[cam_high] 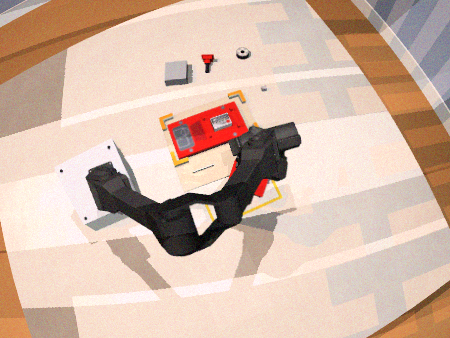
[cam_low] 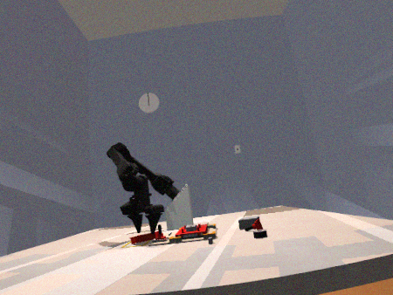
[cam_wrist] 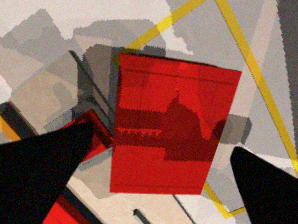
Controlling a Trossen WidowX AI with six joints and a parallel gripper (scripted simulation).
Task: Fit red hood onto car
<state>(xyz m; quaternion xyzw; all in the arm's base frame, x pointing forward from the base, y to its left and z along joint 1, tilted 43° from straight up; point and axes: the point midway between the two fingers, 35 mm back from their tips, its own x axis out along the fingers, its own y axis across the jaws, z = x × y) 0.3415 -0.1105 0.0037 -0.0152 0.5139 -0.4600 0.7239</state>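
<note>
My gripper tip is now 10 mm above the red hood. The rest, counted from my gripper tip: grey engine block: 180 mm to the left, 10 mm below, 10 mm behind; dark wheel: 390 mm to the left, 150 mm ahead, 20 mm below; orange-cornered jig: 160 mm to the left, 40 mm behind, 20 mm below.
</note>
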